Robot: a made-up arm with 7 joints.
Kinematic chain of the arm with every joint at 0, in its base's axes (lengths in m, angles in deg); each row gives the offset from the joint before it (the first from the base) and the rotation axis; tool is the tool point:
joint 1: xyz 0 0 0 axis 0 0.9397 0.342
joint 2: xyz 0 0 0 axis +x
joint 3: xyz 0 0 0 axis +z
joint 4: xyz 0.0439 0 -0.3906 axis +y
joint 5: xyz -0.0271 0 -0.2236 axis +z
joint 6: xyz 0 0 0 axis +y
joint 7: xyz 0 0 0 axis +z
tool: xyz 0 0 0
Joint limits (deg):
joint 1: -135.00..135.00
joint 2: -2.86..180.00
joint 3: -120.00..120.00
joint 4: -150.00..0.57
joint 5: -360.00..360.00
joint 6: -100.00..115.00
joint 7: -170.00..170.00
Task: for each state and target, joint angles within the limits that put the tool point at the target. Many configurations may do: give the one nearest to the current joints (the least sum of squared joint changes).
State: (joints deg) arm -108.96 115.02 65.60 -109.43 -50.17 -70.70 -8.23
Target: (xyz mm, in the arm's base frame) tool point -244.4 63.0 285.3
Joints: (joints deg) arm -72.01 140.26 49.70 -123.18 -50.17 -70.70 -8.23
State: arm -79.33 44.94 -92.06 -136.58 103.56 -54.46 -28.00
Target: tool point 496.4 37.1 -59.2
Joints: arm -82.41 53.79 -90.45 -88.24 103.56 -54.46 -28.00
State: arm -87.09 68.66 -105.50 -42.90 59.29 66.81 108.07
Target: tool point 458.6 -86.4 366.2
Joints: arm -129.69 42.95 -91.60 -47.40 59.29 66.81 108.07
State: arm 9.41 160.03 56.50 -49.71 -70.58 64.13 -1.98
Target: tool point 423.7 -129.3 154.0
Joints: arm 45.23 180.00 52.37 -98.55 -70.58 64.13 -1.98
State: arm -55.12 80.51 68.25 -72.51 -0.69 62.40 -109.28
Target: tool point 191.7 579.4 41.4
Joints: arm -42.01 73.88 74.59 -30.74 -0.69 62.40 -109.28
